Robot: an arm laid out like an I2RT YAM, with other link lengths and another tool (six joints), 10 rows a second.
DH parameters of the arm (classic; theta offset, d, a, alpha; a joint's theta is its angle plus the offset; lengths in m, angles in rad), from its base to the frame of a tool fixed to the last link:
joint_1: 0 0.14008 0.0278 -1.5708
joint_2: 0 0 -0.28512 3.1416
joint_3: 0.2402 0 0.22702 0
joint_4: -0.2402 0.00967 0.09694 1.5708
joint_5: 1.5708 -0.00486 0 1.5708
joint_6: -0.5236 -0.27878 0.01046 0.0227
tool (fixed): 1.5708 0.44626 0 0
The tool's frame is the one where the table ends.
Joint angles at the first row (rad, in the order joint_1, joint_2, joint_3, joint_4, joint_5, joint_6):
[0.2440 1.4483 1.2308 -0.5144 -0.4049 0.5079]
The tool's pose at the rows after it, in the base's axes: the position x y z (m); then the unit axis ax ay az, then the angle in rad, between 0 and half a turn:
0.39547, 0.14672, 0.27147, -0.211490, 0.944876, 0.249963, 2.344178
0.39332, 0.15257, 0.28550, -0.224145, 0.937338, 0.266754, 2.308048
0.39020, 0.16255, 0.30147, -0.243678, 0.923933, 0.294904, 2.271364
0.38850, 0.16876, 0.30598, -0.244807, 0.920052, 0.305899, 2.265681
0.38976, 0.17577, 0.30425, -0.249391, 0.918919, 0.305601, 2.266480
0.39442, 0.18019, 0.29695, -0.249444, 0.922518, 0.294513, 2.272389
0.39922, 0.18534, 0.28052, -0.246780, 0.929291, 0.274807, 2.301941
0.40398, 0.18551, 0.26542, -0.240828, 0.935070, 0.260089, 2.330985
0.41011, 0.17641, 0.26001, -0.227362, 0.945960, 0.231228, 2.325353
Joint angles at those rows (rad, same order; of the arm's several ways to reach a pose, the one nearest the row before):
[0.2439 1.4433 1.2308 -0.5129 -0.4053 0.5079]
[0.2482 1.4227 1.2308 -0.4889 -0.4335 0.5079]
[0.2542 1.4059 1.2308 -0.4534 -0.4847 0.5087]
[0.2672 1.4021 1.2308 -0.4396 -0.4923 0.5266]
[0.2871 1.4128 1.2308 -0.4256 -0.4797 0.5308]
[0.3054 1.4341 1.2301 -0.4126 -0.4477 0.5312]
[0.3305 1.4696 1.2297 -0.4133 -0.3996 0.5308]
[0.3374 1.5017 1.2289 -0.4164 -0.3717 0.5304]
[0.3351 1.5093 1.2289 -0.4187 -0.3122 0.5304]

